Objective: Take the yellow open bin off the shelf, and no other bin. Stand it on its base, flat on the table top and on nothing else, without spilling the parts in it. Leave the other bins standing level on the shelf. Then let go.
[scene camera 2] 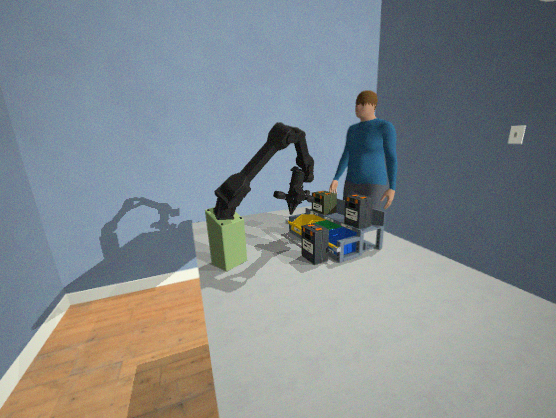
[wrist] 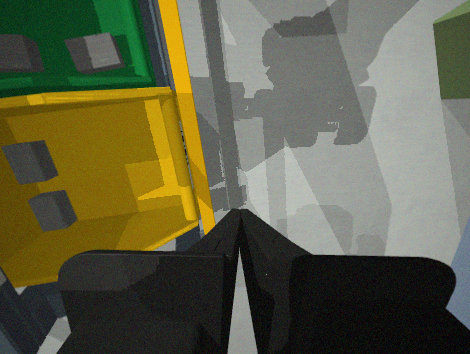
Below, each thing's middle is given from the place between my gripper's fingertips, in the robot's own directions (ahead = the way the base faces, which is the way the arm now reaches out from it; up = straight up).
Labels:
The yellow open bin (wrist: pixel 121 155) is 80 mm ahead of my hand, 60 mm below it and 30 mm to the right of it.

